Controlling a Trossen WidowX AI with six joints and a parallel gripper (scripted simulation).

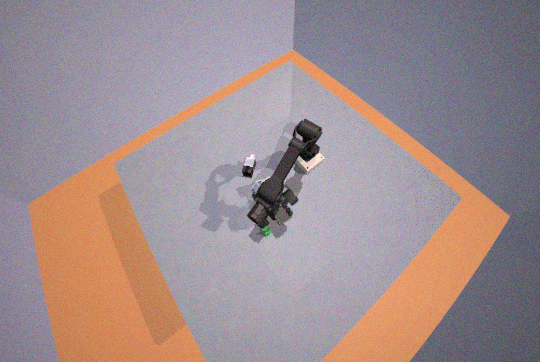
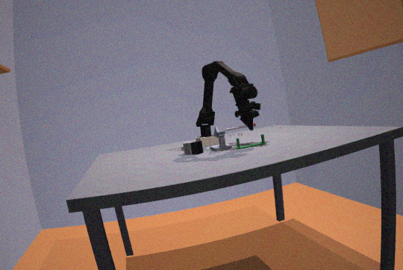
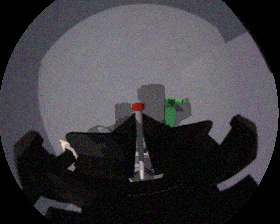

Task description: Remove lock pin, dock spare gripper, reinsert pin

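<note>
Now: gripper tip 8 cm short of the green bar-shaped rack, 5 cm to the left of it and 4 cm above it. The rest, counted from my gripper tip: spare gripper (30 cm to the right, 5 cm behind, 4 cm below); then grey socket mount (16 cm to the right, 2 cm behind, 1 cm below).
</note>
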